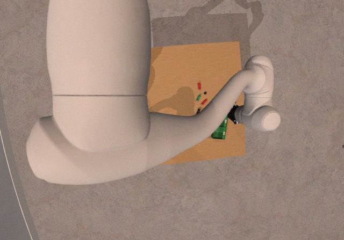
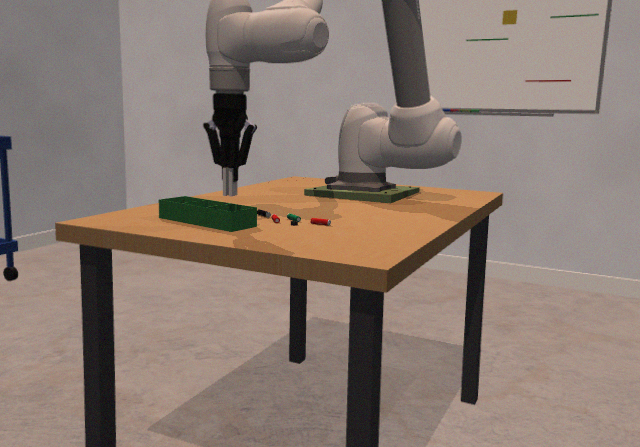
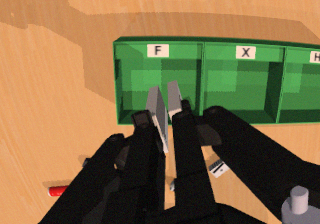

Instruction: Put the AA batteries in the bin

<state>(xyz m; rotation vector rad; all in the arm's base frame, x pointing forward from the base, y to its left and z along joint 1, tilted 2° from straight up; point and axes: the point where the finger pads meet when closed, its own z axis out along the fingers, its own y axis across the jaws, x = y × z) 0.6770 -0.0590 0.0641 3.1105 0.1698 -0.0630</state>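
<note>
The green AA battery is 14 cm behind my hand, 9 cm to the left of it and 10 cm below it. Also, from my hand: small white block: 13 cm behind, 4 cm to the right, 10 cm below; then black AA battery: 15 cm behind, 10 cm below; then green bin row: 1 cm behind, 8 cm to the right, 8 cm below.
</note>
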